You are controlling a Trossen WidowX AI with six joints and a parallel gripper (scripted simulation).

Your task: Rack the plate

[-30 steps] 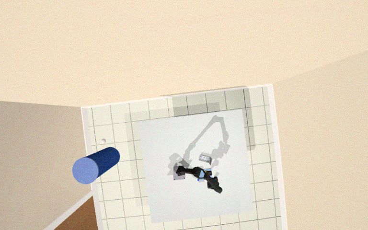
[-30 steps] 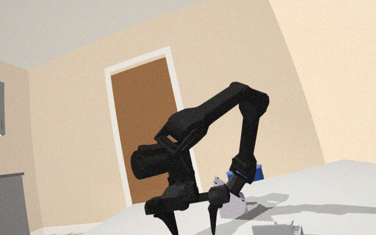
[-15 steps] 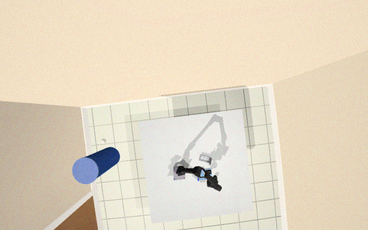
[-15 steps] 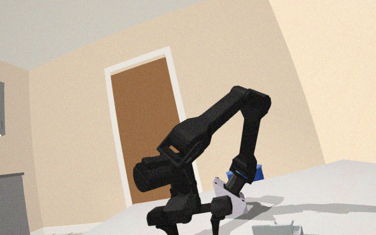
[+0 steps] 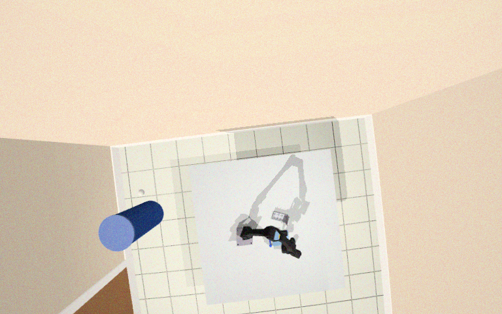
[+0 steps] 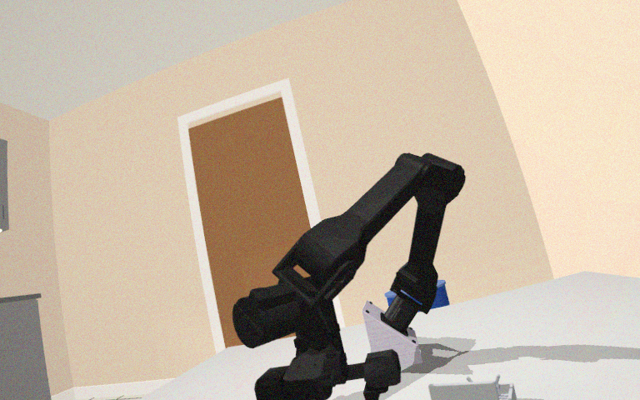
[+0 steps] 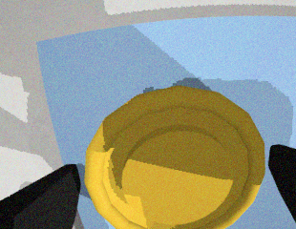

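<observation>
My gripper tip is 10 mm below the yellow plate. Also, from my gripper tip: dark blue spoon (120 mm behind, 50 mm to the right, 10 mm below); light blue mat (20 mm behind, 20 mm to the right, 10 mm below); white cup (80 mm ahead, 90 mm to the right, 10 mm above).
</observation>
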